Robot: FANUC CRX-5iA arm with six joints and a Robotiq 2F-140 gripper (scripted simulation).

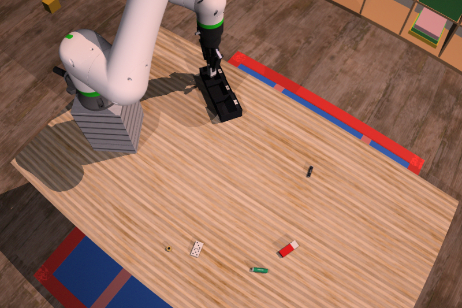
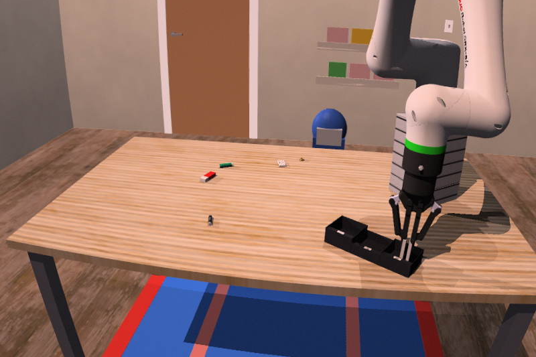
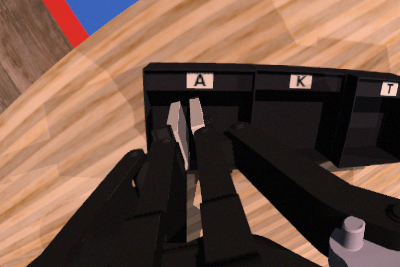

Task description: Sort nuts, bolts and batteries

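Now: the dark battery 51 cm ahead of my hand, 21 cm to the right of it and 4 cm below it. From my hand the other things lie so: white domino (29 cm ahead, 64 cm to the right, 4 cm below); three joined black bins (7 cm ahead, 6 cm to the right, 3 cm below); brass nut (21 cm ahead, 68 cm to the right, 5 cm below).
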